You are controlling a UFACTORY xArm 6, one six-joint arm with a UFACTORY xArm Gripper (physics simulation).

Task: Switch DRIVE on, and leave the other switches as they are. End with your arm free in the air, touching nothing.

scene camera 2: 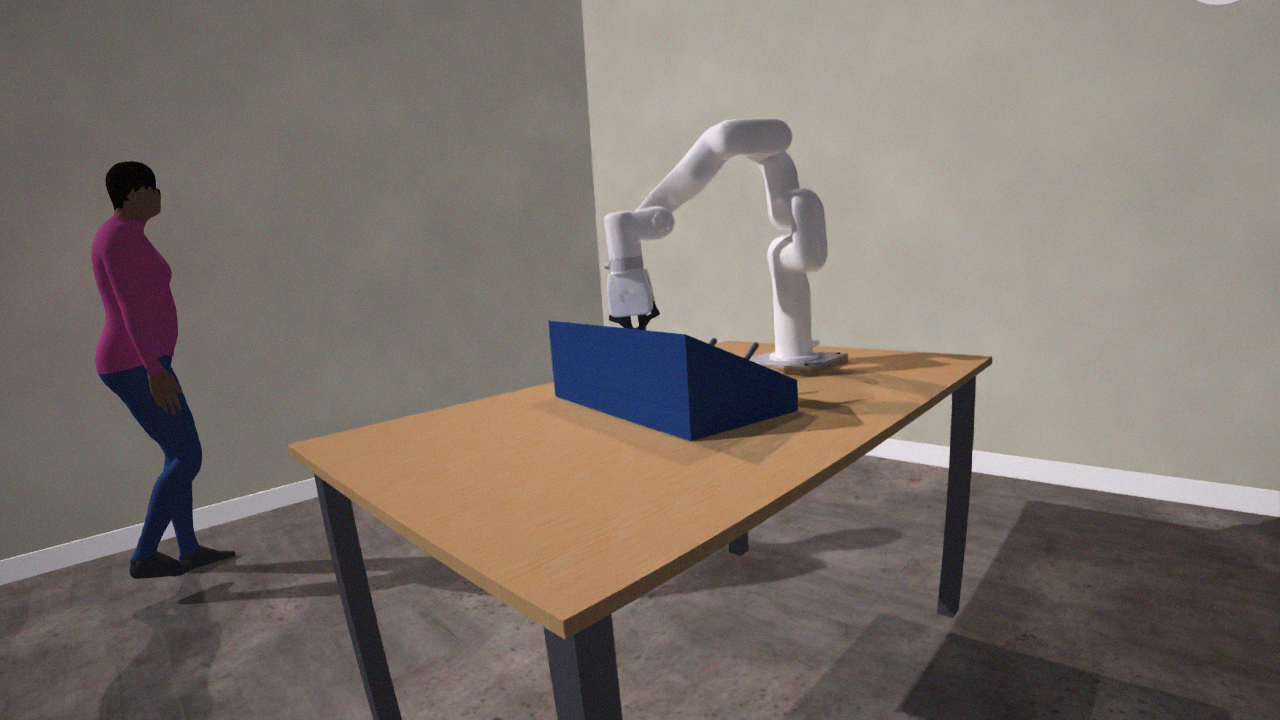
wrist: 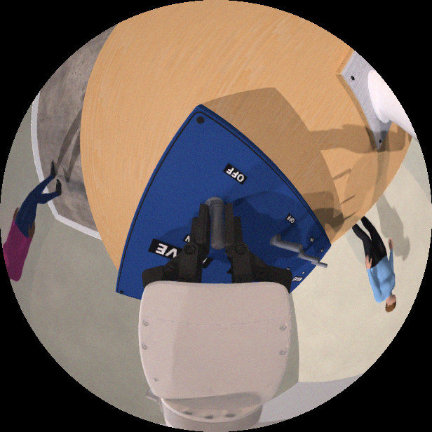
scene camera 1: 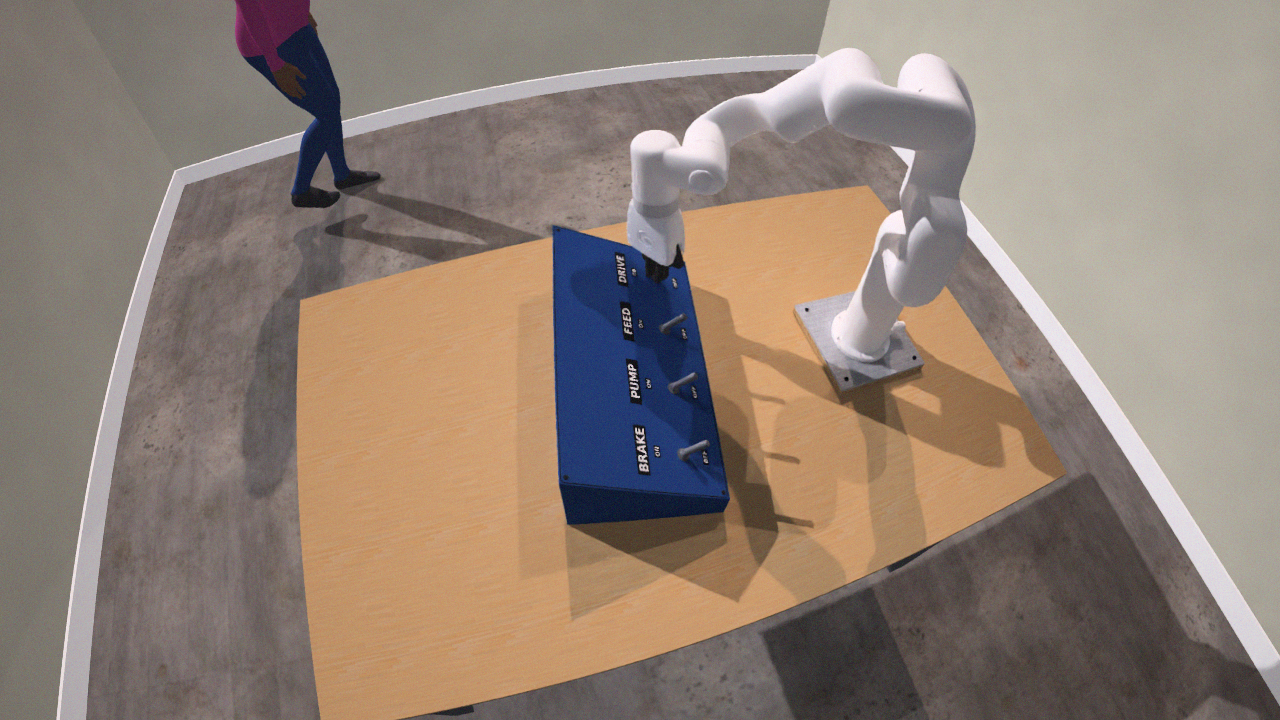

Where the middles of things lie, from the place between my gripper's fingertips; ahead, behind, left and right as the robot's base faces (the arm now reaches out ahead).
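Scene:
Blue sloped switch panel [scene camera 1: 622, 426]: my hand 160 mm to the right of it, 100 mm short of it, 20 mm above it.

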